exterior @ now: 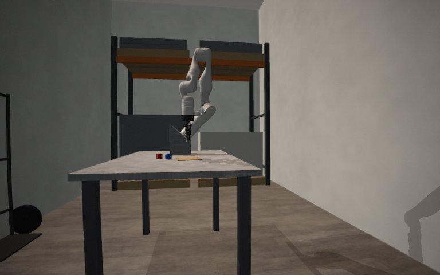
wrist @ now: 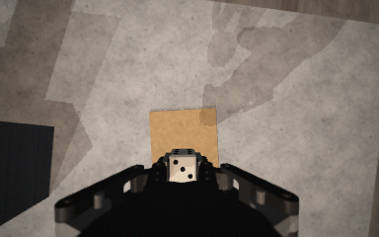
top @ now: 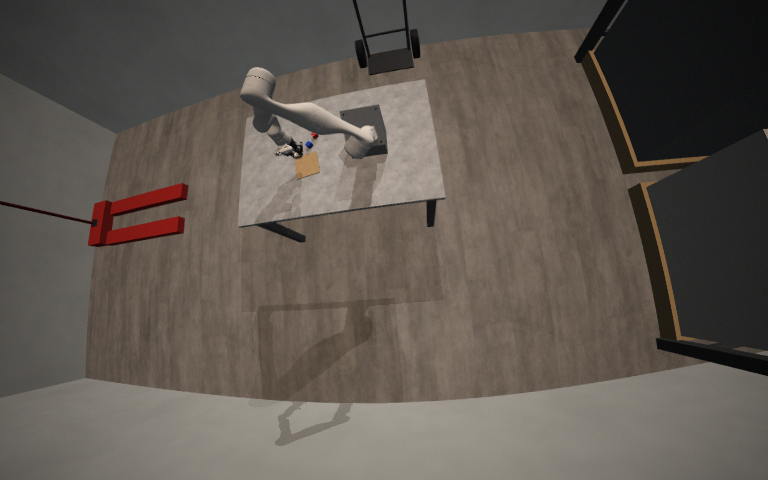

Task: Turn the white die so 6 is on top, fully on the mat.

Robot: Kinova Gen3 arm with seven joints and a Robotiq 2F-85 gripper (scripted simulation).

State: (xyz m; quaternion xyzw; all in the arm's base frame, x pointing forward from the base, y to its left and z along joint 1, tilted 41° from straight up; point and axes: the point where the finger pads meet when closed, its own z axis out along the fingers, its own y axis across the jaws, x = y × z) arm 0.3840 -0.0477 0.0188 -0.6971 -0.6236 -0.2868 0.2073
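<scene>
The tan mat lies 12 cm below my hand. Round my hand: red die 17 cm to the right, 11 cm below, 8 cm behind; blue die 12 cm to the right, 11 cm below, 4 cm behind; white die 1 cm below.
</scene>
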